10 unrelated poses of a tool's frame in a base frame.
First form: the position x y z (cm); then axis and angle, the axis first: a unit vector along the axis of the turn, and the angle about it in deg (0 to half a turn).
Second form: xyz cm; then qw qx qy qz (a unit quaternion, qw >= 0). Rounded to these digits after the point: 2 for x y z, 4 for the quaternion.
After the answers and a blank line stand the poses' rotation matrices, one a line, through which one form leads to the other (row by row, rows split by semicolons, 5 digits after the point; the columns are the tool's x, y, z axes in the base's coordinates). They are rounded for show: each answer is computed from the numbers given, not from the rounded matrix.
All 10 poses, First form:
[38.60 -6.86 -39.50 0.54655 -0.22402 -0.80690 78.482]
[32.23 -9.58 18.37 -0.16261 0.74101 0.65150 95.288]
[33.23 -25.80 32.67 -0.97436 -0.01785 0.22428 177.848]
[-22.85 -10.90 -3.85 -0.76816 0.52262 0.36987 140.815]
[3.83 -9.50 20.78 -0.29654 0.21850 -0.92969 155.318]
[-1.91 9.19 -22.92 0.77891 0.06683 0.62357 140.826]
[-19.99 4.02 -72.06 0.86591 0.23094 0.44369 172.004]
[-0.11 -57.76 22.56 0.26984 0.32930 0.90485 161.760]
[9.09 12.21 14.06 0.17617 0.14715 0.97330 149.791]
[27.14 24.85 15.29 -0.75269 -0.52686 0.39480 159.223]
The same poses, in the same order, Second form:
[38.60 -6.86 -39.50 0.7745 0.3457 -0.1417 -0.5104]
[32.23 -9.58 18.37 0.6737 -0.1202 0.5476 0.4814]
[33.23 -25.80 32.67 0.0188 -0.9742 -0.0178 0.2242]
[-22.85 -10.90 -3.85 0.3353 -0.7237 0.4924 0.3485]
[3.83 -9.50 20.78 0.2137 -0.2897 0.2135 -0.9082]
[-1.91 9.19 -22.92 0.3352 0.7338 0.0630 0.5875]
[-19.99 4.02 -72.06 0.0697 0.8638 0.2304 0.4426]
[-0.11 -57.76 22.56 0.1585 0.2664 0.3251 0.8934]
[9.09 12.21 14.06 0.2606 0.1701 0.1421 0.9397]
[27.14 24.85 15.29 0.1803 -0.7404 -0.5182 0.3883]

0.43875 0.69266 -0.57247; -0.88865 0.23984 -0.39088; -0.13345 0.68022 0.72076
-0.06328 -0.78033 0.62215; 0.51713 0.50755 0.68918; -0.85357 0.36535 0.37141
0.89880 0.02635 -0.43758; 0.04319 -0.99866 0.02858; -0.43624 -0.04459 -0.89873
0.27232 -0.94632 -0.17414; -0.47893 -0.29027 0.82847; -0.83454 -0.14221 -0.53227
-0.74080 0.26455 0.61743; -0.51189 -0.81752 -0.26389; 0.43495 -0.51154 0.74104
0.30180 -0.30149 0.90445; 0.48630 -0.76730 -0.41804; 0.82002 0.56600 -0.08496
0.50204 0.33629 0.79679; 0.45972 -0.88413 0.08348; 0.73254 0.32439 -0.59847
-0.80779 -0.10996 0.57913; 0.45647 -0.73833 0.49650; 0.37299 0.66542 0.64660
-0.80634 -0.44139 0.39369; 0.53805 -0.82383 0.17835; 0.24561 0.35563 0.90178
0.16128 0.62729 -0.76190; 0.90739 -0.39785 -0.13548; -0.38811 -0.66949 -0.63337

